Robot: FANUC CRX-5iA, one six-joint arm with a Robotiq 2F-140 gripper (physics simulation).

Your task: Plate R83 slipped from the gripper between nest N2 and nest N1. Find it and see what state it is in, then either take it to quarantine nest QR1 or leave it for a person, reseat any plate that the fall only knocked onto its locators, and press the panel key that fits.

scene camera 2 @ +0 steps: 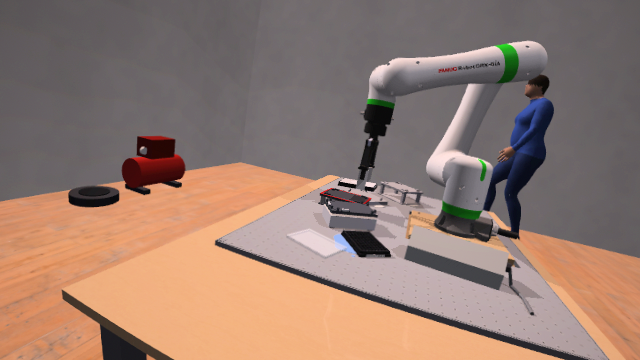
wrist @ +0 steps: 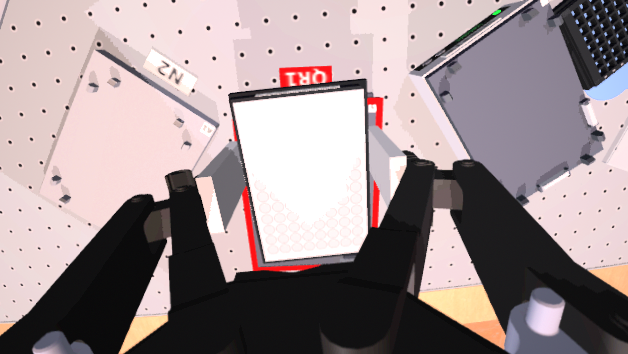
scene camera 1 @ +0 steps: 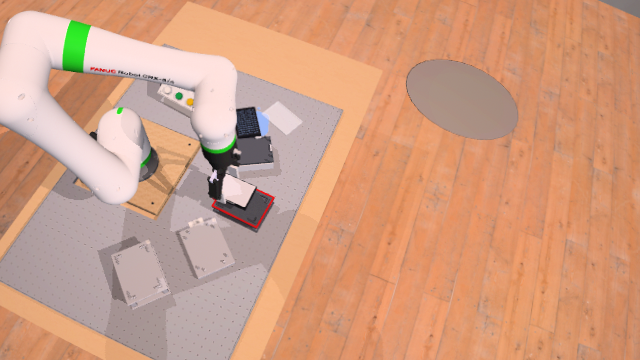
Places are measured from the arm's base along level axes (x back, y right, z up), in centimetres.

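Pixels of known places: gripper, fingertip midpoint: (scene camera 2: pixel 362 187) (wrist: pixel 305 154) (scene camera 1: pixel 227 188); arm's base at its link origin: (scene camera 2: pixel 455 229).
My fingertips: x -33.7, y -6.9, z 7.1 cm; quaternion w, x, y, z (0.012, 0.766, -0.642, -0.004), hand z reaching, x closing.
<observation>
For each thing: its top centre in the pictures, then the offset to it from my fingertips. "*": a spot on its surface instead.
- plate at its top centre: (wrist: pixel 308 188) (scene camera 1: pixel 232 188) (scene camera 2: pixel 358 181) dx -1.7, dy -0.3, dz +1.7 cm
- quarantine nest QR1 at its top centre: (wrist: pixel 311 197) (scene camera 1: pixel 243 200) (scene camera 2: pixel 346 194) dx -5.1, dy -0.8, dz -4.0 cm
- Nest N2 at its top centre: (wrist: pixel 114 166) (scene camera 1: pixel 206 246) (scene camera 2: pixel 365 193) dx -4.0, dy +17.4, dz -6.0 cm
- panel at its top centre: (scene camera 2: pixel 459 236) (scene camera 1: pixel 187 91) dx +34.6, dy -23.0, dz -0.2 cm
- raised grey nest at its top centre: (scene camera 1: pixel 137 271) (scene camera 2: pixel 401 185) dx +6.6, dy +35.4, dz -2.2 cm
- dark-topped device at a spot on its surface: (wrist: pixel 515 105) * dx +4.1, dy -16.2, dz -3.1 cm
- black rack at its top centre: (scene camera 2: pixel 365 240) (scene camera 1: pixel 246 121) dx +13.3, dy -28.1, dz -7.2 cm
- pale flat lid at its top centre: (scene camera 2: pixel 316 241) (scene camera 1: pixel 282 117) dx +4.0, dy -37.3, dz -7.8 cm
My gripper (scene camera 1: pixel 224 184) (scene camera 2: pixel 363 183) (wrist: pixel 305 154) points down and is shut on a plate, one pad on each long side. The plate (scene camera 1: pixel 242 192) (scene camera 2: pixel 371 186) (wrist: pixel 305 140) has a white top, dark edges and faint rows of round wells; it looks upright and roughly level. No R83 label is readable. It is held above quarantine nest QR1 (scene camera 1: pixel 258 215) (scene camera 2: pixel 327 192) (wrist: pixel 250 235), red-rimmed and dark, with a gap beneath in scene camera 2. Nest N2 (scene camera 1: pixel 206 248) (wrist: pixel 120 145) bears no plate. The panel (scene camera 1: pixel 172 97) shows white, green and yellow keys, partly behind the arm.
A raised grey nest (scene camera 1: pixel 140 272) (scene camera 2: pixel 400 188) stands beyond N2. A dark-topped device (scene camera 1: pixel 256 151) (scene camera 2: pixel 350 220) (wrist: pixel 515 105) stands beside QR1. Near it are a black rack (scene camera 1: pixel 247 122) (scene camera 2: pixel 365 243) (wrist: pixel 602 40) and a pale flat lid (scene camera 1: pixel 283 118) (scene camera 2: pixel 315 242). A person (scene camera 2: pixel 531 125) stands behind the arm.
</observation>
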